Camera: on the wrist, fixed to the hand. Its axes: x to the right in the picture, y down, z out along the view.
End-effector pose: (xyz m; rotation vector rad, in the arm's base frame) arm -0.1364 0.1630 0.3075 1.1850 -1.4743 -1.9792
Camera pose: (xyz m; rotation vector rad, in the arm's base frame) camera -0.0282 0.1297 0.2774 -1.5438 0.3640 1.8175
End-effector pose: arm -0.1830 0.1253 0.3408 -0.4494 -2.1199 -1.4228
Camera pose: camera -0.1542 0.0119 0.3338 -0.9362 2.0214 1.5565
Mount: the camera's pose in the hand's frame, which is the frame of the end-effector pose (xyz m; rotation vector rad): -0.0245 -0.0332 -0.1097 -0.0008 -0.1995 -1.4166
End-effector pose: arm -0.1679 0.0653 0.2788 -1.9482 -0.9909 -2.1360
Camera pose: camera -0.2736 0.0272 0.2454 0.8262 1.6356 1.2276
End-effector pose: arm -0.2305 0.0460 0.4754 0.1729 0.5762 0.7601
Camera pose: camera -0.2852 -0.0009 0.3830 -0.1721 0.3726 -0.6272
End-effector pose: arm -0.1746 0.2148 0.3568 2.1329 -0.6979 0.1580
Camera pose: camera -0.1628 0.3257 0.3929 2.1669 0.7926 -0.8079
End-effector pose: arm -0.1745 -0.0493 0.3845 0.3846 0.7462 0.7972
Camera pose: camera -0.2491 -0.0852 0.3015 -0.1189 0.6344 -0.5689
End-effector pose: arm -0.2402 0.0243 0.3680 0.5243 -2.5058 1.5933
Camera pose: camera -0.2142 0.1153 0.4371 1.8920 -1.3689 0.8987
